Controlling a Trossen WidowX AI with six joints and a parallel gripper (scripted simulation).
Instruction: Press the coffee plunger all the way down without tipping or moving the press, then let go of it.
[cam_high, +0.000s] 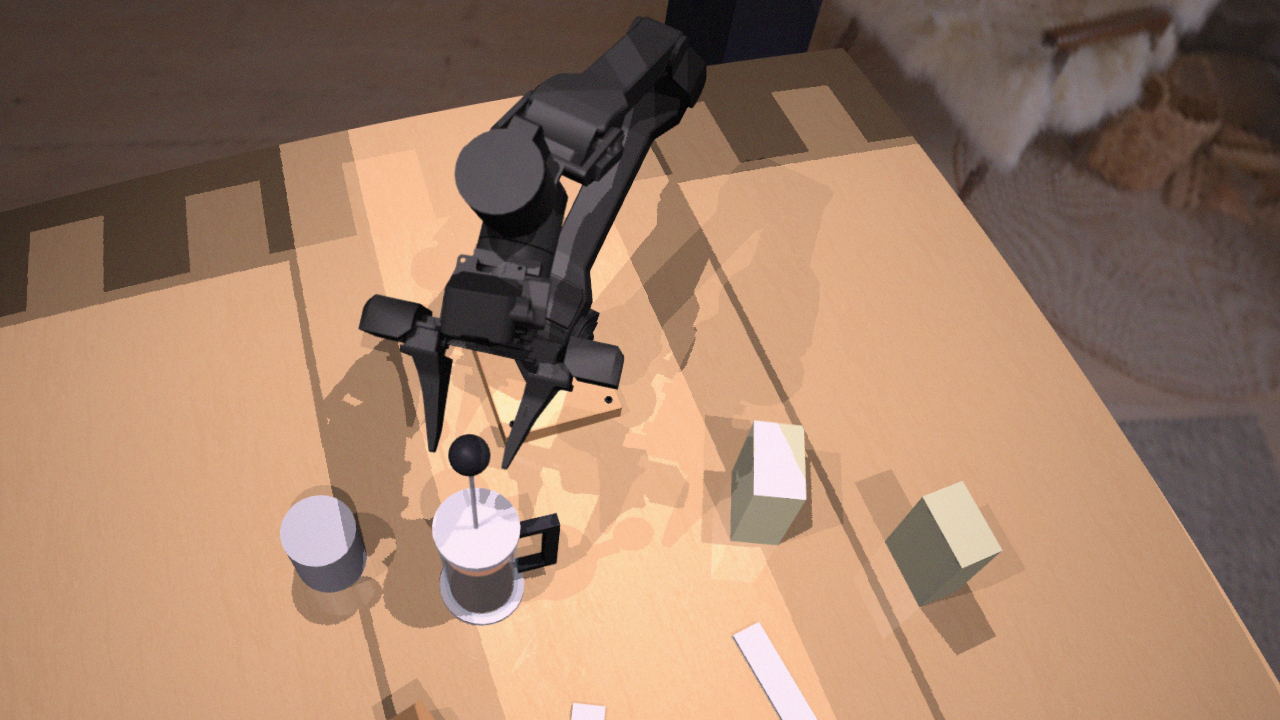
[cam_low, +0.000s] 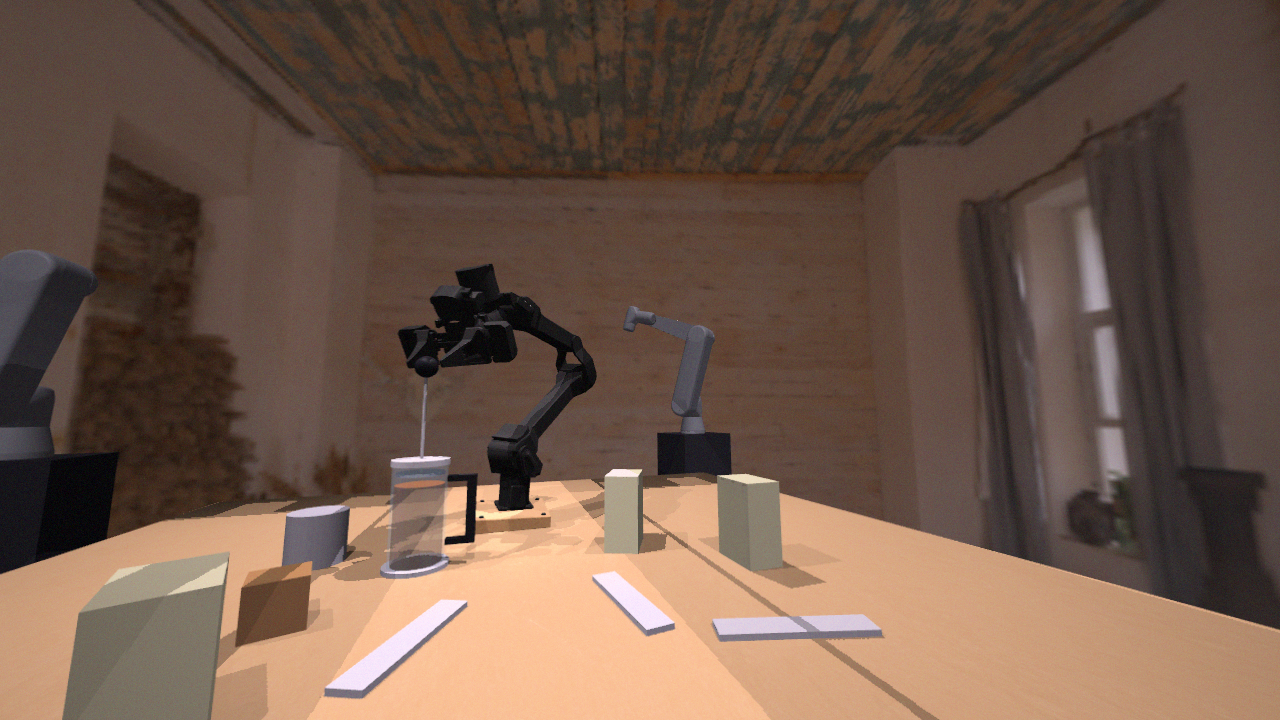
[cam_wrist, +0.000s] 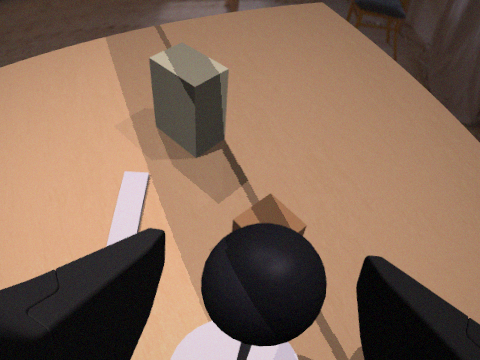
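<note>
Right now my gripper tip is 14 cm above the glass coffee press and 2 cm to the right of it.
</note>
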